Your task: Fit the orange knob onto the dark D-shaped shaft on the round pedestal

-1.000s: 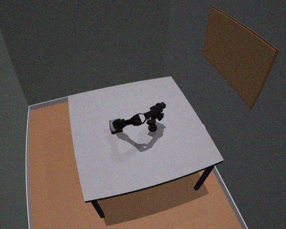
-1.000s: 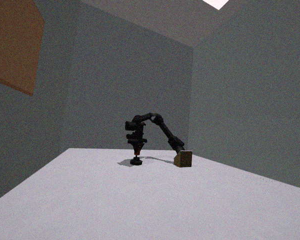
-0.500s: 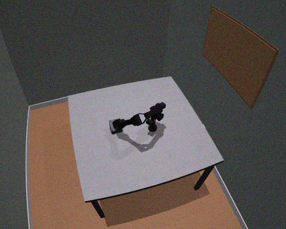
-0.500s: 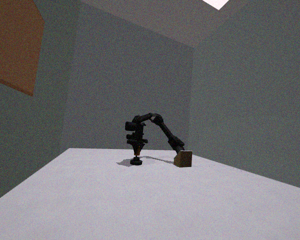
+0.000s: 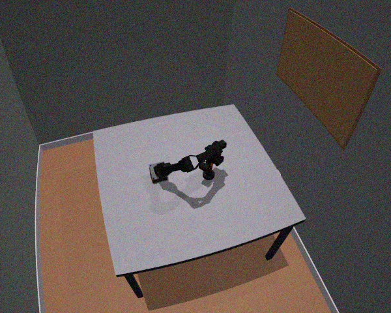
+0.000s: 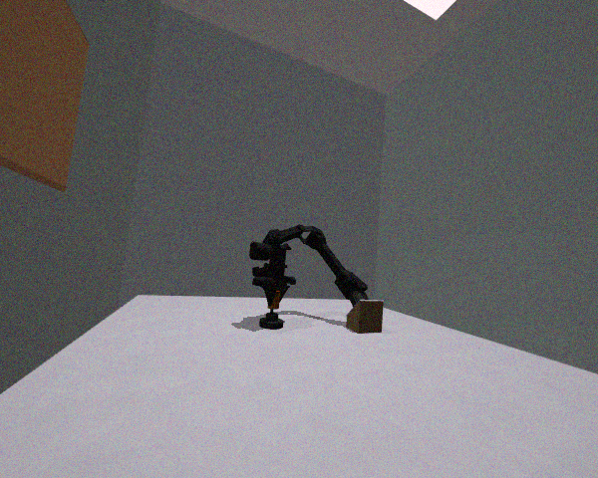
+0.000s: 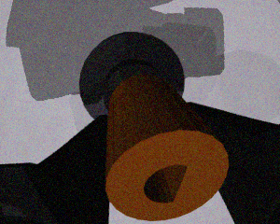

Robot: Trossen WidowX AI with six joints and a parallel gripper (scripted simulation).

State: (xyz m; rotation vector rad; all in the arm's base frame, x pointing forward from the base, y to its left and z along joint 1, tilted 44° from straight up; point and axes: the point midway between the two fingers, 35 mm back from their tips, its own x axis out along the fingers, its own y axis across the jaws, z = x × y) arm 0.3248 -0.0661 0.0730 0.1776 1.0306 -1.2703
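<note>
Right now the orange knob is 20 mm above my gripper tip. From my gripper tip the other things lie so: pedestal: 40 mm below.
</note>
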